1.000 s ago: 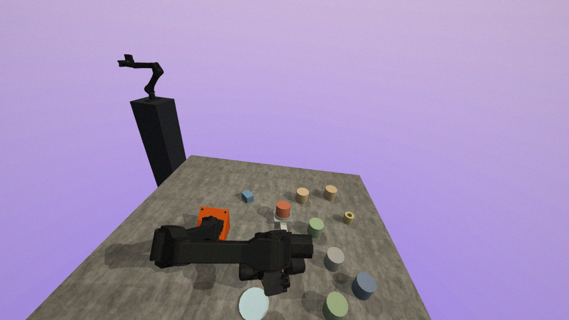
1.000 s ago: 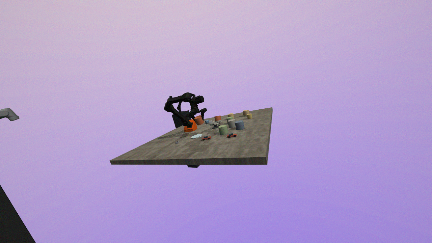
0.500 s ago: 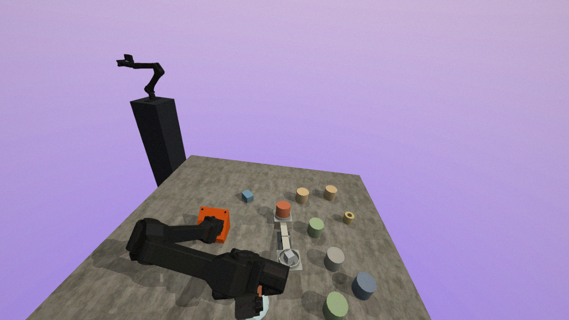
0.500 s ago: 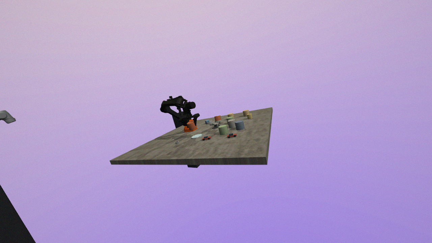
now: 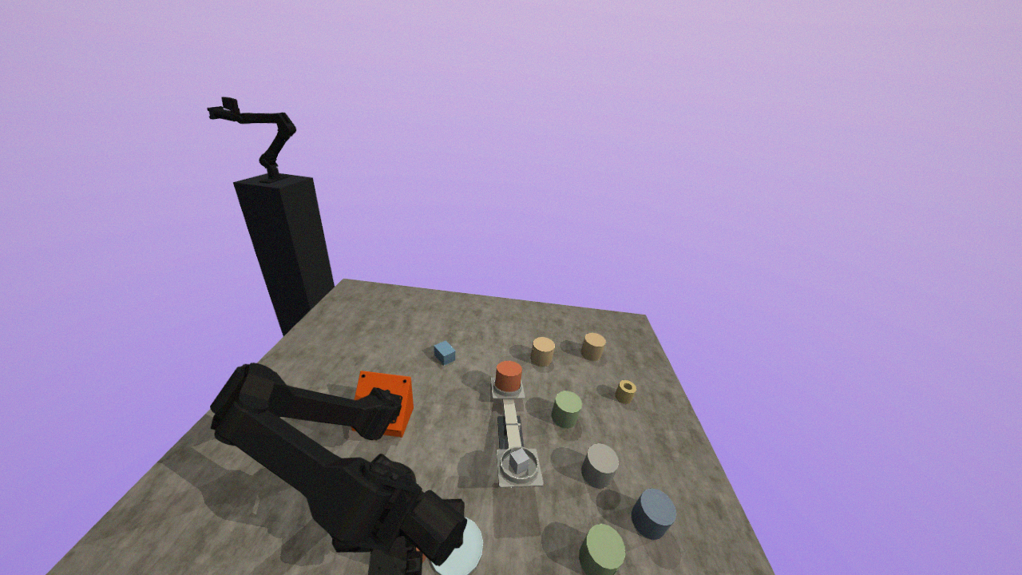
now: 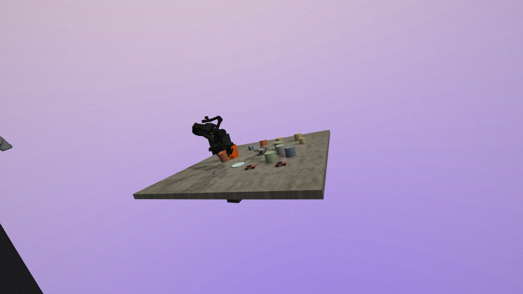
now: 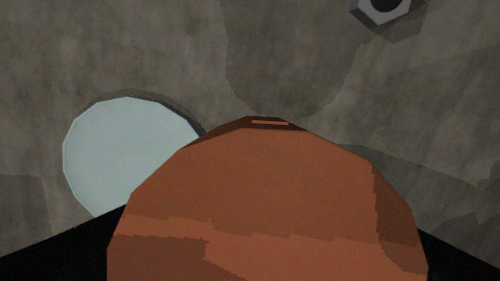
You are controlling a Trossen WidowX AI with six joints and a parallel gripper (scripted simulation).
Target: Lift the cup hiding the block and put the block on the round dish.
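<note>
The grey block is 18 cm to the left of my gripper tip and 17 cm ahead of it. Round my gripper tip: nut (10 cm to the right, 8 cm below, 4 cm behind); balance beam (30 cm to the left, 15 cm ahead, 5 cm below); pale blue round dish (8 cm below, 7 cm ahead, 4 cm to the left).
</note>
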